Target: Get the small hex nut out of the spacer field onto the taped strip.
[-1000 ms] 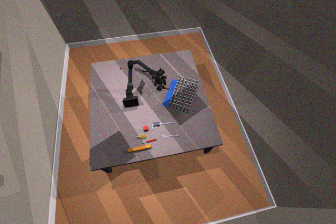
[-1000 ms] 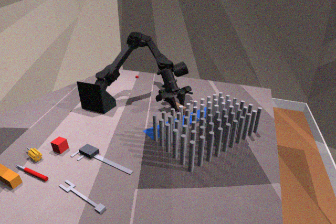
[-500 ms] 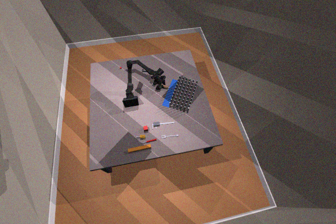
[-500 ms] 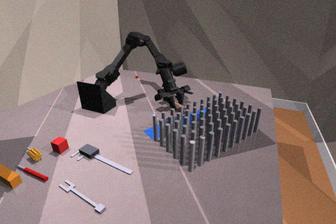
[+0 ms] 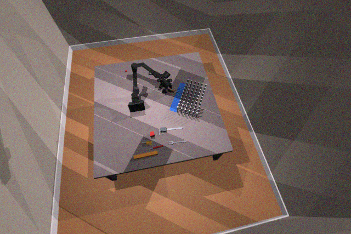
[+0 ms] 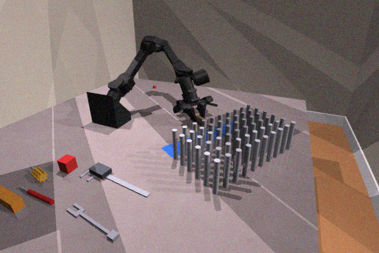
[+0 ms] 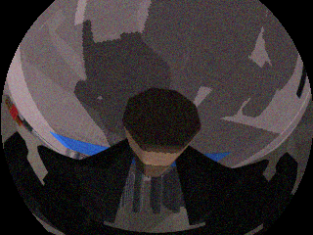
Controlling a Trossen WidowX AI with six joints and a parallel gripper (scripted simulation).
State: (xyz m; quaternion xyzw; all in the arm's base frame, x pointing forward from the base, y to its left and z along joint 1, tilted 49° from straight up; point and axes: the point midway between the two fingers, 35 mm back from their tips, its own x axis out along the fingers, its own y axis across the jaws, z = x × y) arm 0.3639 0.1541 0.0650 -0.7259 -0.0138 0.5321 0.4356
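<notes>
Now: gripper tip 9 cm short of the brown-handled tool and 4 cm to the left of it. Round my gripper tip: grey hook tool (59 cm to the right, 1 cm below, 1 cm behind); blue taped strip (8 cm to the right, 7 cm ahead, 1 cm below); red cube (48 cm to the right, 25 cm behind, 1 cm above).
</notes>
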